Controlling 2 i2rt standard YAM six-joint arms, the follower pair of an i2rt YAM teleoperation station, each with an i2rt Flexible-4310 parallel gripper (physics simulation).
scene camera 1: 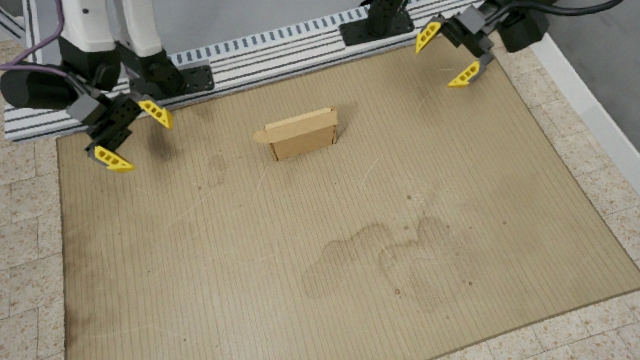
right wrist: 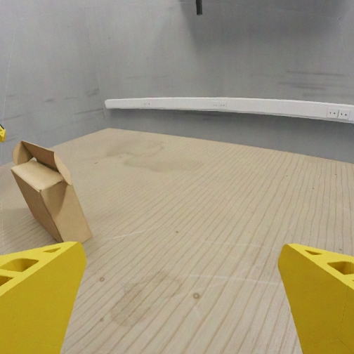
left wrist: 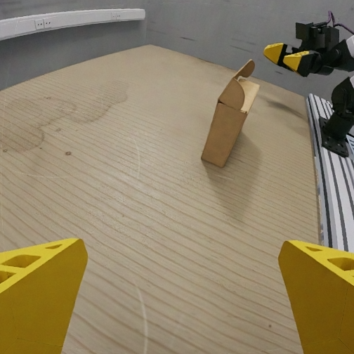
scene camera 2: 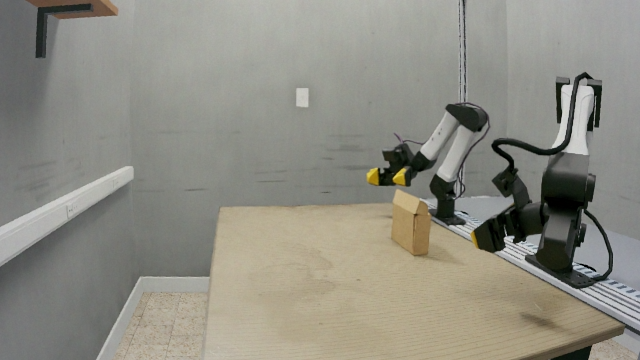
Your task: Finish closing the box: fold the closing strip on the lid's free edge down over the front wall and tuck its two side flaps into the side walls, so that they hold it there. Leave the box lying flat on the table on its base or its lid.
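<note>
The brown cardboard box (scene camera 1: pixel 302 145) (scene camera 2: pixel 421 235) (left wrist: pixel 224 135) (right wrist: pixel 70 215) stands upright on a narrow side, front wall up. The closing strip (scene camera 1: pixel 300 125) (scene camera 2: pixel 407 201) (right wrist: pixel 39 154) rises from one top edge, tilted and apart from the front wall. Its side flaps stick out at the ends: one flap (left wrist: pixel 232 95) in the left wrist view, the other flap (scene camera 1: pixel 260 136) (left wrist: pixel 246 69) (right wrist: pixel 62 170) untucked too. My left gripper (scene camera 1: pixel 433 69) (left wrist: pixel 182 250) is open and empty, right of the box in scene camera 1. My right gripper (scene camera 1: pixel 152 148) (scene camera 2: pixel 383 178) (right wrist: pixel 182 254) is open and empty, left of it.
The wooden table (scene camera 1: pixel 225 275) (scene camera 2: pixel 300 310) carries the box near the metal rail (scene camera 1: pixel 275 55), where both arms are mounted. Walls stand beyond the table, with a white cable channel (scene camera 2: pixel 70 212) (right wrist: pixel 175 103) along one. A shelf (scene camera 2: pixel 90 7) hangs high in scene camera 2.
</note>
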